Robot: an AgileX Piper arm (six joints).
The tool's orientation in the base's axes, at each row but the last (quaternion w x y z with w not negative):
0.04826 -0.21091 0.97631 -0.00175
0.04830 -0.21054 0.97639 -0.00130
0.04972 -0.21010 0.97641 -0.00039
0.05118 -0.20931 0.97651 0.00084
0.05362 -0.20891 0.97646 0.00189
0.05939 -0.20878 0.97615 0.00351
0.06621 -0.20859 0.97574 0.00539
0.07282 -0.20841 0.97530 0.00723
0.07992 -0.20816 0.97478 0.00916
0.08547 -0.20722 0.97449 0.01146
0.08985 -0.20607 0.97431 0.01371
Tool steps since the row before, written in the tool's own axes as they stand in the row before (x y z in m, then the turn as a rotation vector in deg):
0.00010 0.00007 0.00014 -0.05 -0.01 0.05
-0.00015 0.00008 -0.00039 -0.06 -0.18 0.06
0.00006 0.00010 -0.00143 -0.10 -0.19 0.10
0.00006 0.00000 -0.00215 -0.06 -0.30 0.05
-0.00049 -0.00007 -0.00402 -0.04 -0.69 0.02
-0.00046 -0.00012 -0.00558 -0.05 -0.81 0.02
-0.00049 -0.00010 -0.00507 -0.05 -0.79 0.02
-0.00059 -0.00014 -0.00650 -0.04 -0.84 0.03
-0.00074 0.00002 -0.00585 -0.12 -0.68 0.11
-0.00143 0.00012 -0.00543 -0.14 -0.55 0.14
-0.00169 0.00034 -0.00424 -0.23 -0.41 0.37
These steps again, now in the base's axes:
-0.00011 0.00002 -0.00015 0.05 0.01 -0.04
0.00007 0.00013 0.00040 0.13 -0.14 -0.05
-0.00023 0.00004 0.00141 0.18 -0.13 -0.09
-0.00027 -0.00007 0.00213 0.18 -0.25 -0.04
0.00006 0.00003 0.00405 0.32 -0.61 0.00
-0.00017 -0.00010 0.00560 0.38 -0.72 0.00
-0.00016 -0.00009 0.00509 0.37 -0.70 0.00
-0.00031 -0.00018 0.00652 0.38 -0.75 -0.01
-0.00023 0.00002 0.00589 0.40 -0.57 -0.08
0.00036 0.00037 0.00559 0.37 -0.44 -0.11
0.00066 0.00072 0.00447 0.44 -0.26 -0.32

